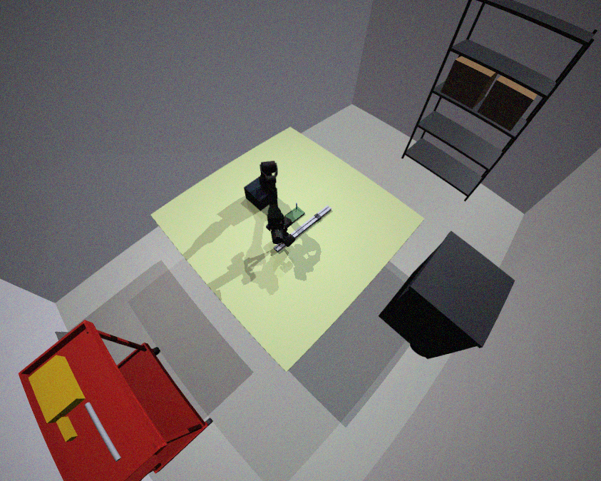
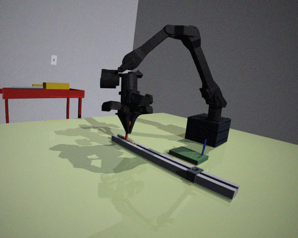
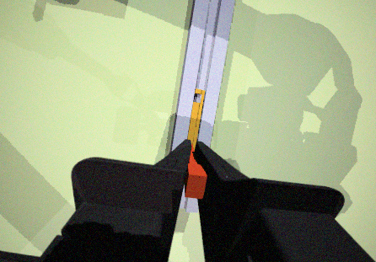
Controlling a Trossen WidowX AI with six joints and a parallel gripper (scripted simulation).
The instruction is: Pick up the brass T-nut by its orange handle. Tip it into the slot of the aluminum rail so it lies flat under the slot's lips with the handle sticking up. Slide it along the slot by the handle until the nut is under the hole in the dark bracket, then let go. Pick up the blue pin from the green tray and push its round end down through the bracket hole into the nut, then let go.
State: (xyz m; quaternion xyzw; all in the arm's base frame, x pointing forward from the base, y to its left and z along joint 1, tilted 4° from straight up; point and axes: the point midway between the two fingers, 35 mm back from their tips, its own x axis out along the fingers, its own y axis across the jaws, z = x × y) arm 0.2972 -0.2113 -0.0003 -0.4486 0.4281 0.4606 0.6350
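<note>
Right now the brass T-nut is 2 cm to the left of my gripper tip. From my gripper tip the other things lie so: green tray 8 cm behind, 22 cm to the left, 4 cm below; blue pin 9 cm behind, 24 cm to the left, 2 cm below.
</note>
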